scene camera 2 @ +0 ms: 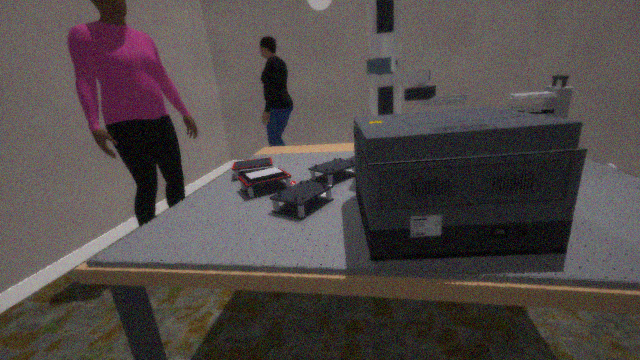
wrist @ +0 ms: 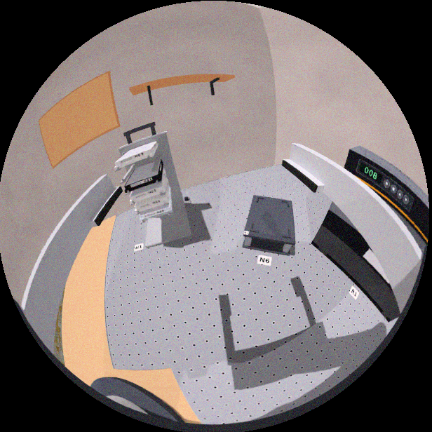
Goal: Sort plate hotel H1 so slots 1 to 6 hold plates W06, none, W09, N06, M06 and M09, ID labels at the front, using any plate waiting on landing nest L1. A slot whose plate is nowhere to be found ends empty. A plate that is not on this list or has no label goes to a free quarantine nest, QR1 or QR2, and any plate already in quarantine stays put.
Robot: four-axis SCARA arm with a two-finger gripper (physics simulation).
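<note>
Hotel H1 is a grey tower with a top handle. In the wrist view it holds a white plate at the top, its label seeming to end in 09, then a gap, a black plate, and white plates stacked below; their labels are too blurred to read surely. My gripper is open and empty, its fingers wide apart, in front of the hotel and above the table. In scene camera 2, a white plate lies on a red-edged nest; another red-edged nest stands behind. Nest L1 cannot be identified.
A bare dark nest labelled N6 stands right of the hotel. The large grey device with display 008 is at the right, near label R1. Two dark nests stand beside it. Two people stand beyond the table.
</note>
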